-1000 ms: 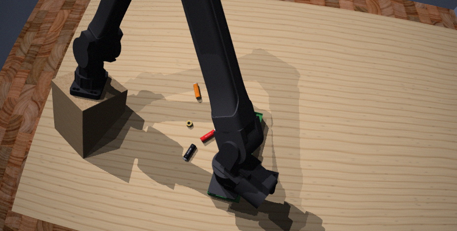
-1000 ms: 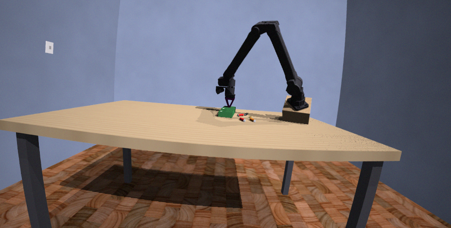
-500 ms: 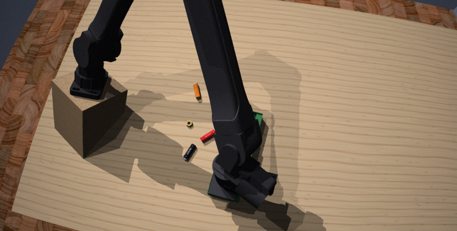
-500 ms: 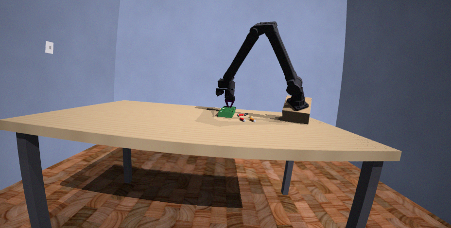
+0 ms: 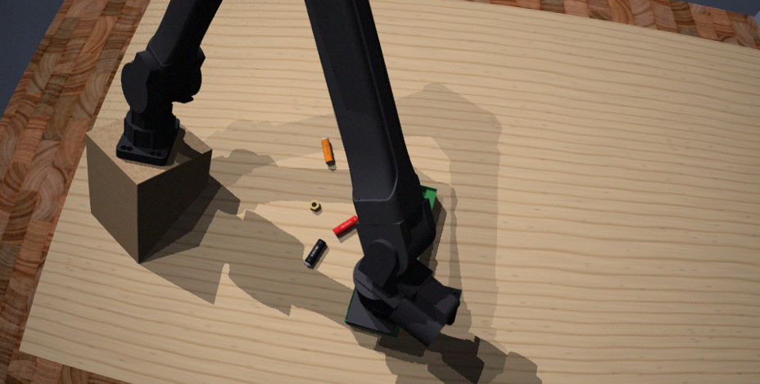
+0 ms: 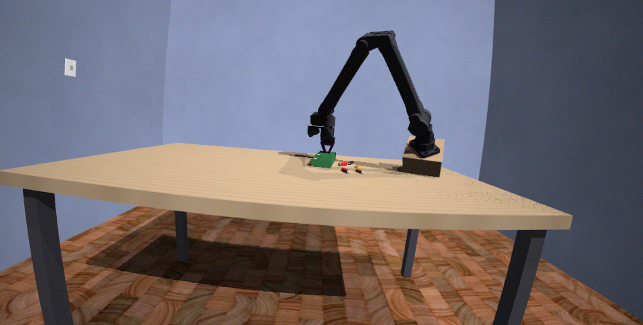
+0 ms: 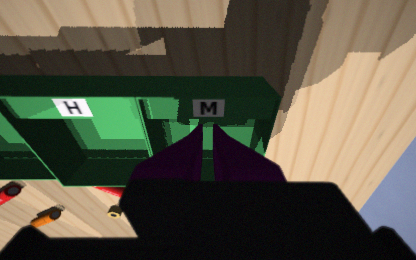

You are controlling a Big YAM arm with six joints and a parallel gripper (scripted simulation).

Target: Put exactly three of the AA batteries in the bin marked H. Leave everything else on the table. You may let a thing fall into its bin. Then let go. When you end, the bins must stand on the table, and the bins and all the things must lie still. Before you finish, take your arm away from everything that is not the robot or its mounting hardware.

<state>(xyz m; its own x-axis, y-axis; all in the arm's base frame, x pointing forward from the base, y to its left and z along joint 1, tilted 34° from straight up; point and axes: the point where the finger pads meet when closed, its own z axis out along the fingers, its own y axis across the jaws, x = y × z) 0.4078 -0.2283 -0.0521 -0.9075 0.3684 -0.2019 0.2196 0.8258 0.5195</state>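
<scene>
Right now the green bin is 8 cm to the left of my hand, 2 cm ahead of it and 1 cm below it. Also, from my hand: black AA battery: 11 cm behind, 8 cm to the left, 2 cm below; orange AA battery: 27 cm to the left, 11 cm behind, 2 cm below; yellow nut: 17 cm to the left, 12 cm behind, 2 cm below.
</scene>
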